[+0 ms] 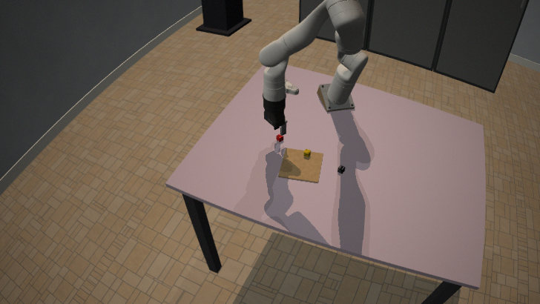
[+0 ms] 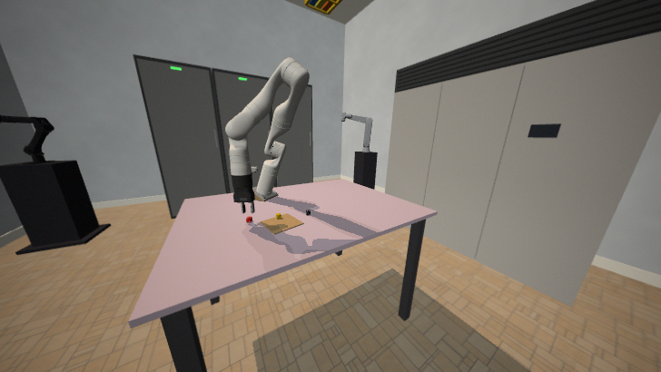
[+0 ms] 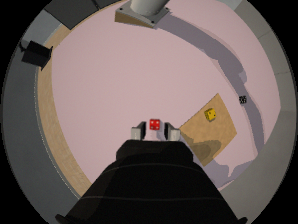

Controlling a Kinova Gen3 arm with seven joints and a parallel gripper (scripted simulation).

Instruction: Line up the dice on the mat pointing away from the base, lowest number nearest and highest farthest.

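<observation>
The red die lies 50 mm below my hand. From my hand the other things lie so: yellow die: 20 mm ahead, 130 mm to the left, 50 mm below; then square mat: 80 mm ahead, 130 mm to the left, 60 mm below; then black die: 40 mm ahead, 270 mm to the left, 50 mm below.
</observation>
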